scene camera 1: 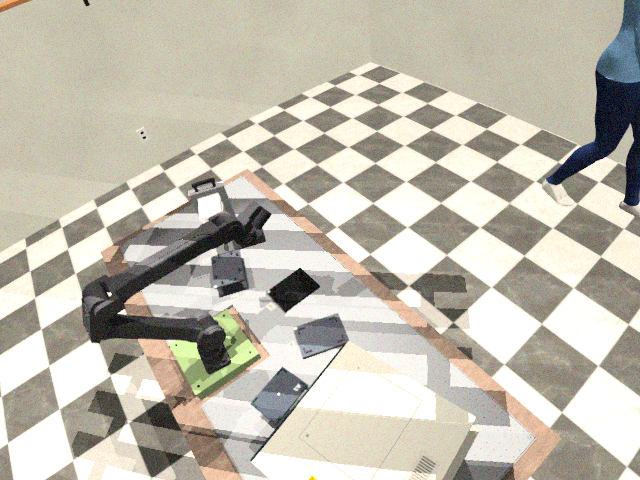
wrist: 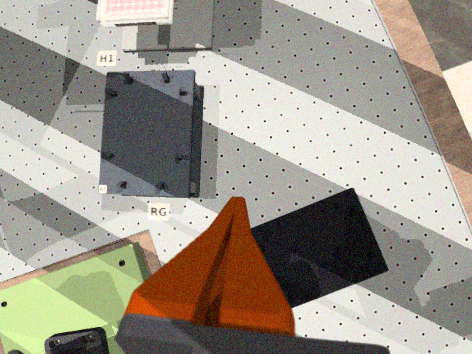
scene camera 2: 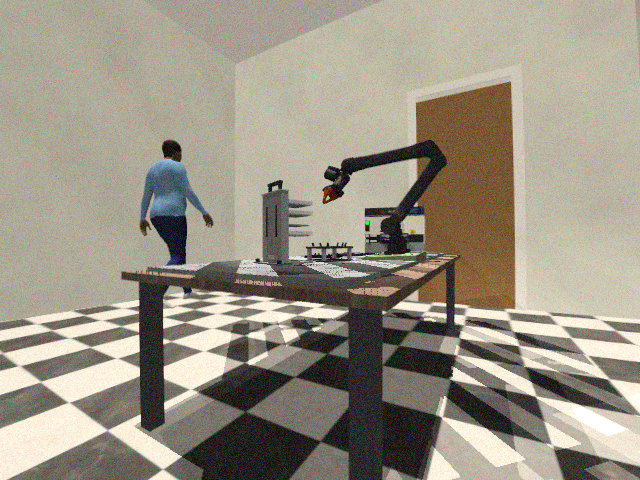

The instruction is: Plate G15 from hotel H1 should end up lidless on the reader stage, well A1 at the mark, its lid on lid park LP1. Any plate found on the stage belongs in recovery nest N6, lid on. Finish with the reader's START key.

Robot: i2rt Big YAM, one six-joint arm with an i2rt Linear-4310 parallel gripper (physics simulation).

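Frame: origin at the arm's base, x ahead, y left, z up, level; millimetres.
Seen in the pictures: gripper, fingertip midpoint: (wrist: 238,205) (scene camera 2: 323,203); arm's base, origin of the base link: (scene camera 1: 214,355) (scene camera 2: 397,253).
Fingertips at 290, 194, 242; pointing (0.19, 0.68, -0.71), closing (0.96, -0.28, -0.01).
Offsets run from my fingertips to a thing's top centre, as dx, dy, dz. "pt": to the spot under its first point.
Hotel H1 (scene camera 1: 224,198) (scene camera 2: 275,227) (wrist: 192,25) stands upright at the table's far end. Several pale plates or shelves {pt -114, +296, -47} (scene camera 2: 299,204) stick out of its side; a plate with pink wells {pt -83, +237, -145} (wrist: 135,7) shows at the wrist view's top edge. No plate label is readable. My gripper (scene camera 2: 326,201) (wrist: 238,205) is shut and empty, high above the table. In the wrist view it overlaps the edge of LP1, a flat black pad {pt +63, -91, -255} (scene camera 1: 293,289) (wrist: 325,245) with no lid visible on it. Nest N6 {+57, -314, -247} (scene camera 1: 320,335) is dark grey and looks empty. The beige reader {-38, -746, +29} (scene camera 1: 387,418) (scene camera 2: 394,210) hides part of its surroundings; its stage cannot be made out surely.
Dark regrip stand RG {-118, +112, -189} (scene camera 1: 227,268) (scene camera 2: 329,249) (wrist: 147,130), with upright pegs, stands between H1 and the green arm base (scene camera 1: 242,353) (scene camera 2: 395,256) (wrist: 75,290). A blue-grey tray {-154, -468, -159} (scene camera 1: 279,393) lies beside the reader. A person (scene camera 1: 617,103) (scene camera 2: 170,196) walks beyond the table.
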